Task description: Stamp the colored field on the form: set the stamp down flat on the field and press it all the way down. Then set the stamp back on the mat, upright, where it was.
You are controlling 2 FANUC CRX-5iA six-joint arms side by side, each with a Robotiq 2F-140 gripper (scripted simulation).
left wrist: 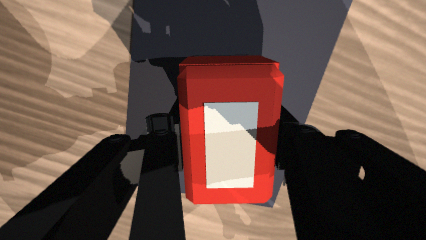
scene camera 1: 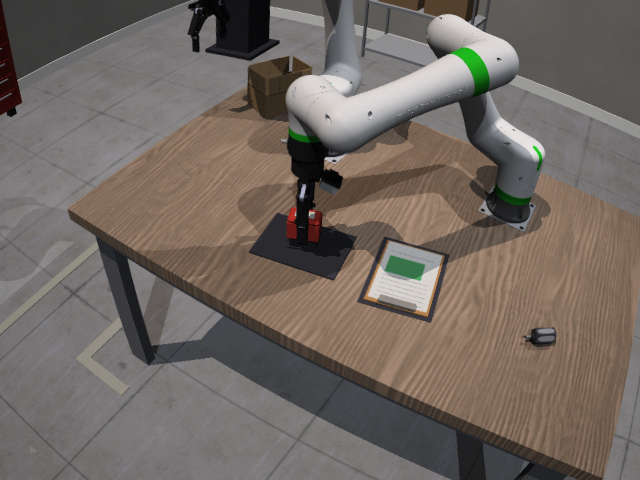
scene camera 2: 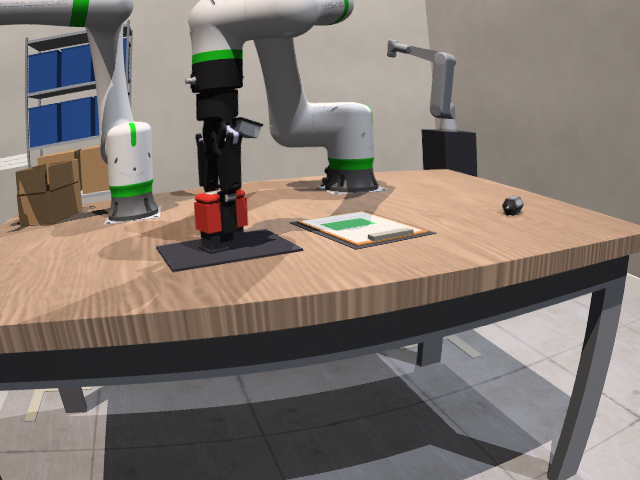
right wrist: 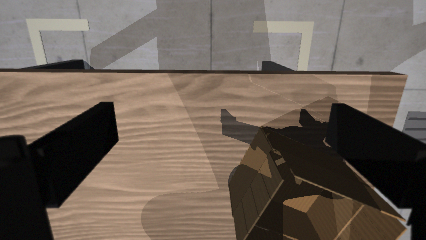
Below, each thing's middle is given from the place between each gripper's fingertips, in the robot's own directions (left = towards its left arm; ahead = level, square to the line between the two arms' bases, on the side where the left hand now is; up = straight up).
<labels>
The dark mat point(scene camera 1: 334, 246) lies 70 mm below my left hand. Round my left hand: cardboard box point(scene camera 1: 258, 87) (630 mm behind, 440 mm to the right).
Now: right hand 22 cm to the right of the cardboard box, 21 cm above it and 13 cm past it. Round my right hand: dark mat (66 cm to the left, 50 cm ahead, 27 cm below).
</labels>
